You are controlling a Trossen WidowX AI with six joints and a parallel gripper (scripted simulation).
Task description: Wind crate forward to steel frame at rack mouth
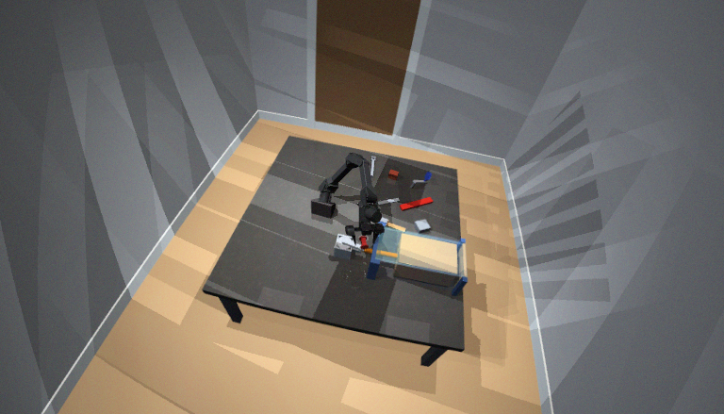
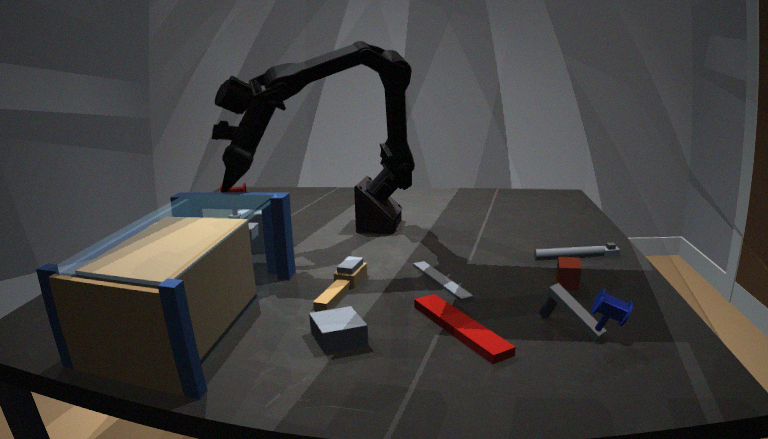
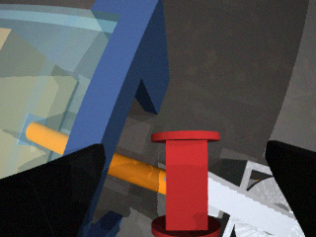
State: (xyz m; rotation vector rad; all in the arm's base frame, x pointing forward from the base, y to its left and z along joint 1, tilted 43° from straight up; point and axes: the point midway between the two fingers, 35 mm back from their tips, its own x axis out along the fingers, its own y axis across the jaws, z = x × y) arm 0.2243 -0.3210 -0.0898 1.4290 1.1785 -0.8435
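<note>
My gripper tip is now 30 mm above the red spool-shaped grip and 20 mm to the right of it. The rest, counted from my gripper tip: grey winch 130 mm below, 120 mm behind, 40 mm to the left; then clear-panelled cubby 300 mm ahead, 40 mm below; then wooden-handled tool 260 mm to the left, 150 mm ahead, 140 mm below.
</note>
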